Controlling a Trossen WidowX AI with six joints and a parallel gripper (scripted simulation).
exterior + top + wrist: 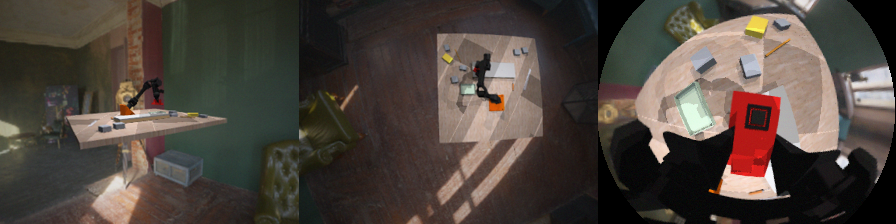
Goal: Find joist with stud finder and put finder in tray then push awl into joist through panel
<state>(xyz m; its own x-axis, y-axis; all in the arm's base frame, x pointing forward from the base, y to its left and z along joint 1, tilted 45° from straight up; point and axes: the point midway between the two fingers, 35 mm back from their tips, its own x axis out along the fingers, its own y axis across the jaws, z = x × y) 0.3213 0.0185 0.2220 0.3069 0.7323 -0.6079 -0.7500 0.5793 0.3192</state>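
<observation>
Now: the pale green tray 16 cm behind my gripper tip, 12 cm to the left of it and 14 cm below it. Round my gripper tip: red stud finder (1 cm to the left, 2 cm above); thin orange stick (26 cm ahead, 16 cm to the left, 15 cm below); square indicator (1 cm ahead, 2 cm to the left, 3 cm above).
</observation>
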